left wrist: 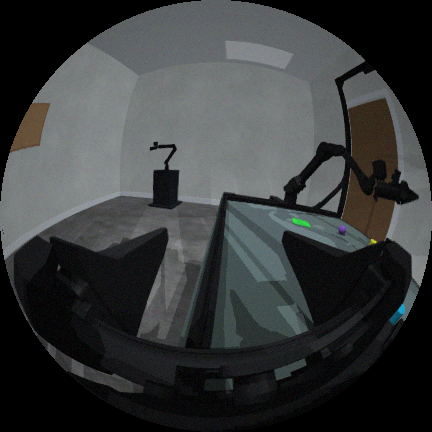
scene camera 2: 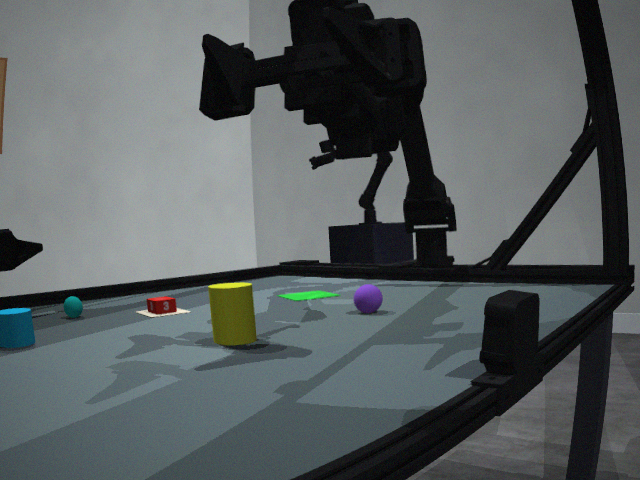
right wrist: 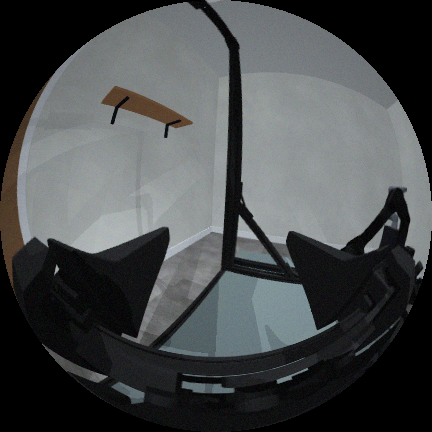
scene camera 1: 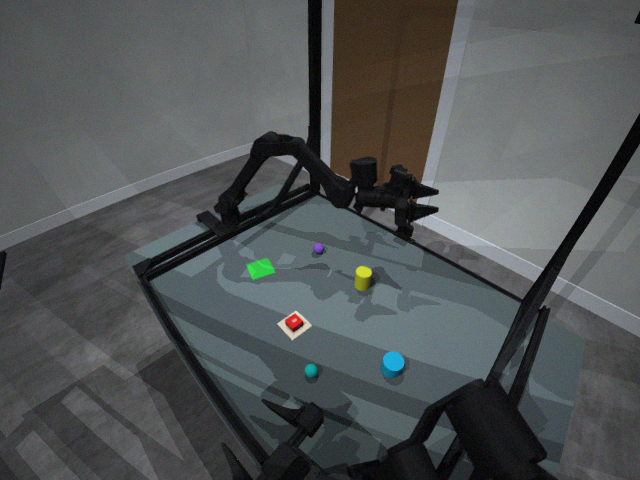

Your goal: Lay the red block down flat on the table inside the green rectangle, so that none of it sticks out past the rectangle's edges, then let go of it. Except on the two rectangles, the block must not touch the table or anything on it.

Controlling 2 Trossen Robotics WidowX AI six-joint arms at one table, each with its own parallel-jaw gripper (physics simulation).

Labels:
my left gripper: open, holds nothing
my right gripper: open, holds nothing
a yellow cylinder: on the table

